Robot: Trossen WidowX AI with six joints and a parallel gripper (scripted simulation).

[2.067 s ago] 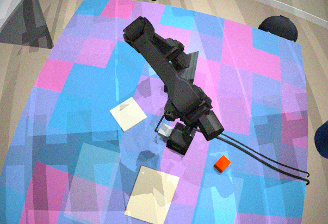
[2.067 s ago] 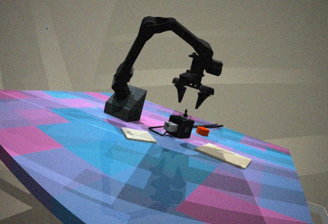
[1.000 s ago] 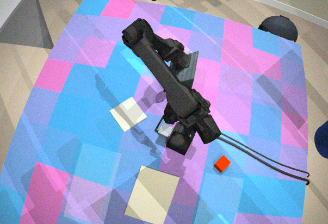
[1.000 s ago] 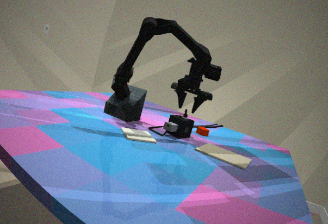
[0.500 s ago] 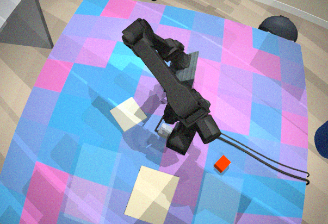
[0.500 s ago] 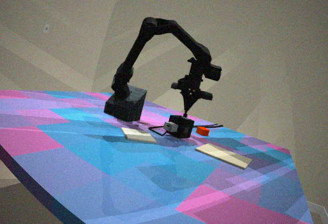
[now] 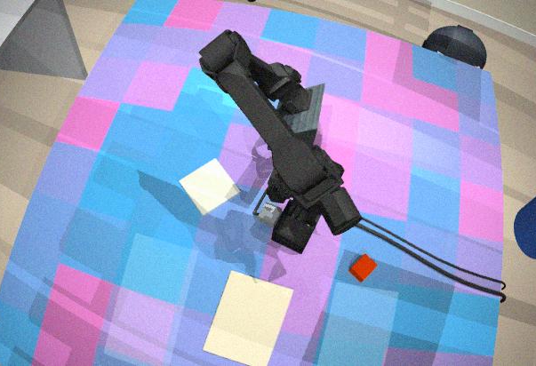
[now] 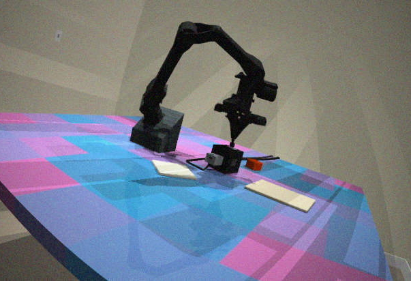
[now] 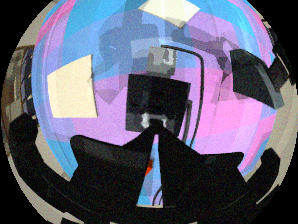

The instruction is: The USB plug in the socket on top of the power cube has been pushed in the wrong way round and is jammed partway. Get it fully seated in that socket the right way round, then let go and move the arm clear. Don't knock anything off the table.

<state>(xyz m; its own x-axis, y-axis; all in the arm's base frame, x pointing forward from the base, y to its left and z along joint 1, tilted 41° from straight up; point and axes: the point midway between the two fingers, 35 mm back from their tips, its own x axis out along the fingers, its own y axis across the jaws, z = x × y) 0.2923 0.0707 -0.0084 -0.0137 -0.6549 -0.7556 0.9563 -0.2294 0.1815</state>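
Now: the usb socket 4 cm below my gripper tip. Round my gripper tip: usb plug: 2 cm below; orange block: 6 cm ahead, 16 cm to the left, 9 cm below; white tile: 7 cm behind, 23 cm to the right, 10 cm below.
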